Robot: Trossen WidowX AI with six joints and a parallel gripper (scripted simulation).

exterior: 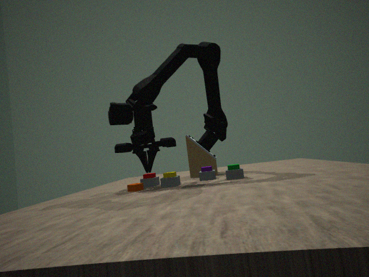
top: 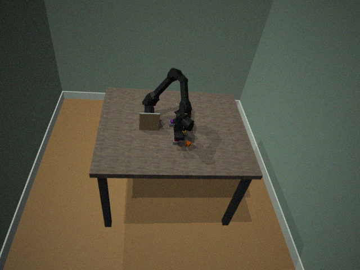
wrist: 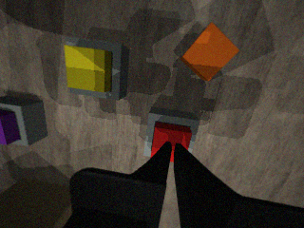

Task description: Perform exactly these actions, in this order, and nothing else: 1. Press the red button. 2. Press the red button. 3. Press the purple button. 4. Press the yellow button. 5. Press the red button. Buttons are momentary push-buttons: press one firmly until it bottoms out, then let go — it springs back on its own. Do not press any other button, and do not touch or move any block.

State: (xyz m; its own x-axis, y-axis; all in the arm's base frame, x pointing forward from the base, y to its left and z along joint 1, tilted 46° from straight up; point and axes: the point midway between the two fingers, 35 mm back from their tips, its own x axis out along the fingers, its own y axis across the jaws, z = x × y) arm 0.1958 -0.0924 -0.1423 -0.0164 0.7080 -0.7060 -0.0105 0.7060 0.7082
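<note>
Now: gripper tip 2 cm past the purple button, 18 cm to the right of it and 1 cm above it. The rest, counted from my gripper tip: red button 1 cm below; yellow button 5 cm ahead, 8 cm to the left, 1 cm below; orange block 8 cm ahead, 2 cm to the right, 3 cm below.
</note>
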